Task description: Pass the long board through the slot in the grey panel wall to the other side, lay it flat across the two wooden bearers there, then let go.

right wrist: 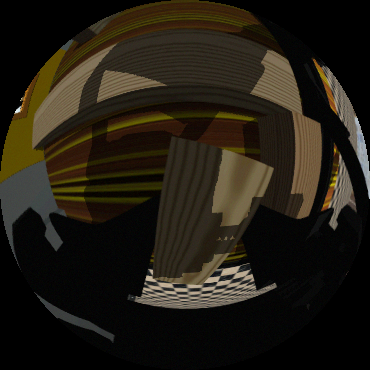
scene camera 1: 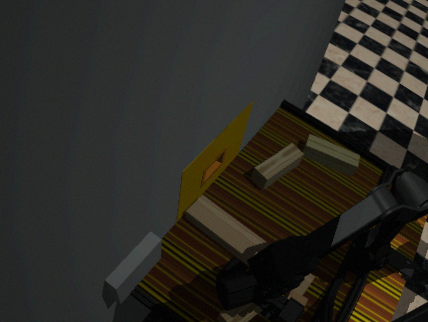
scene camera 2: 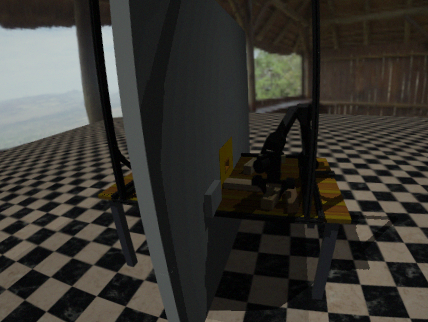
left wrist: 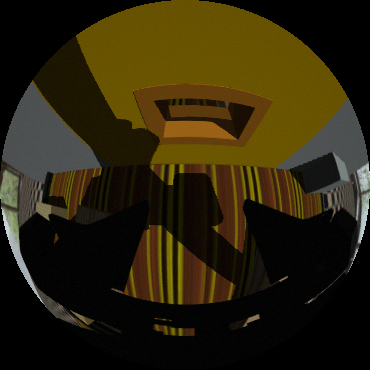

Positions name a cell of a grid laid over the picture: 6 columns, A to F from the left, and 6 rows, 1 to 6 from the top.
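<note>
My left gripper (left wrist: D4) is open and holds nothing, and the same wrist view has a slot (left wrist: C3) in it, as well as a grey block (left wrist: F3). In the other wrist view I see my right gripper (right wrist: D4).
</note>
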